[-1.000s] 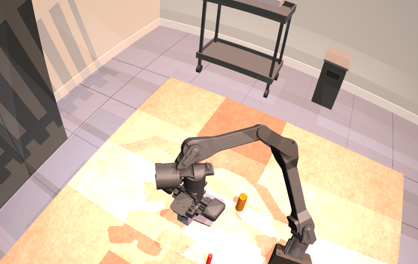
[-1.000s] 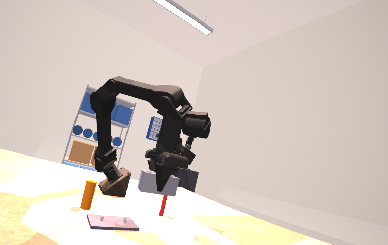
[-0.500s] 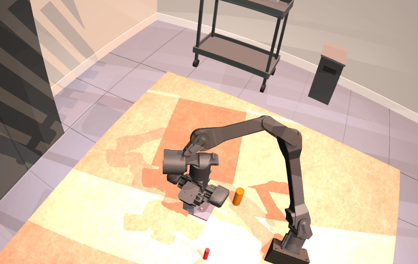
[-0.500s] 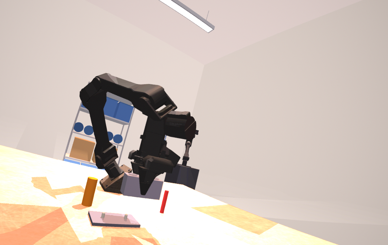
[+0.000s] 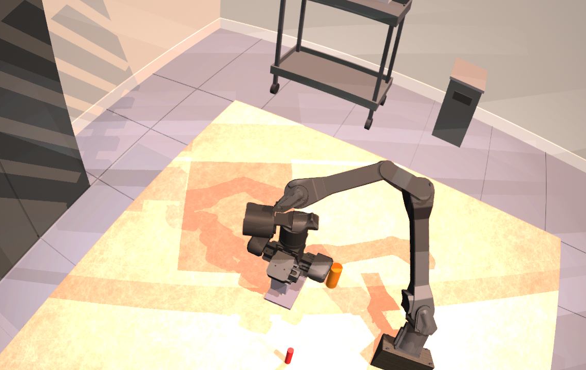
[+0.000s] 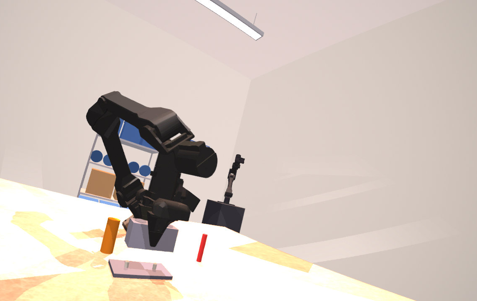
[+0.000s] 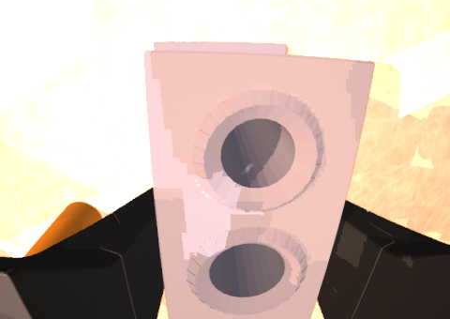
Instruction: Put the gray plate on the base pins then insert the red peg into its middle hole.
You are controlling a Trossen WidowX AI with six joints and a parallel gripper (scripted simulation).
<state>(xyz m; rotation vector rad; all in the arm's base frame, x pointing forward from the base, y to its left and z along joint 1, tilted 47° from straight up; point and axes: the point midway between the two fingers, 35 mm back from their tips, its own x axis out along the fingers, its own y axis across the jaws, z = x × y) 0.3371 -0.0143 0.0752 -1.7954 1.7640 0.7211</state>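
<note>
Now: the base 1 cm to the right of my gripper tip and 6 cm below it. Also, from my gripper tip: red peg: 10 cm behind, 18 cm to the left, 2 cm below; gray plate: 3 cm above; orange cylinder: 10 cm behind, 7 cm to the right, 2 cm below.
</note>
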